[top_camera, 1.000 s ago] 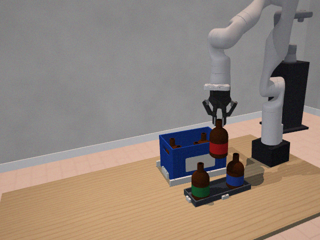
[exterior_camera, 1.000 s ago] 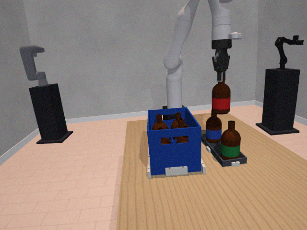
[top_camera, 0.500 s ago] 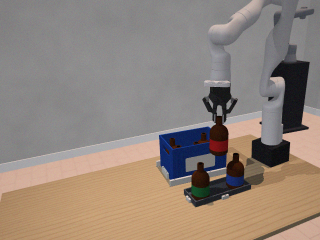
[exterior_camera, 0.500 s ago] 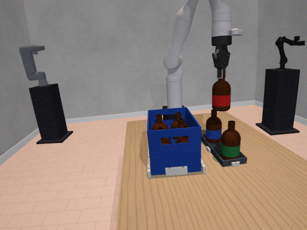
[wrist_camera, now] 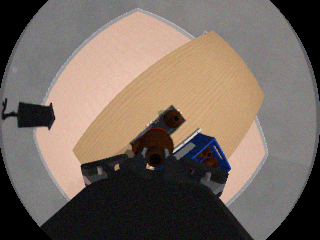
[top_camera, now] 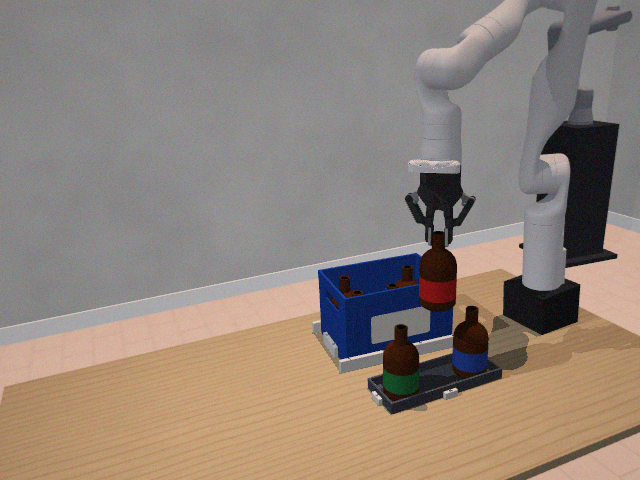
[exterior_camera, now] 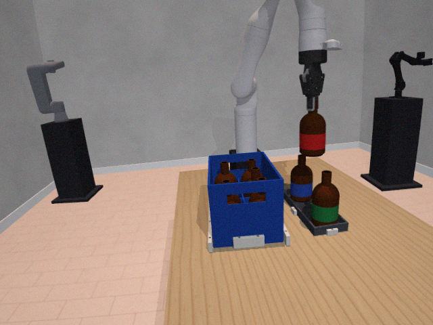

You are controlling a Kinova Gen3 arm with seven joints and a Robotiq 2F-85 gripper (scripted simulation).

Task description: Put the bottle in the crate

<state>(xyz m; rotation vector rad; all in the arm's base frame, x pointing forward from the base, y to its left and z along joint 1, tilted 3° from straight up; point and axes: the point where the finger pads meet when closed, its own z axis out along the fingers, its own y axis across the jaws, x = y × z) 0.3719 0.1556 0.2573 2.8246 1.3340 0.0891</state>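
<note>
Now: hand 7 cm above the red-banded bottle. Also, from my hand: dark tray (32 cm below); blue crate (2 cm ahead, 22 cm to the right, 25 cm below).
</note>
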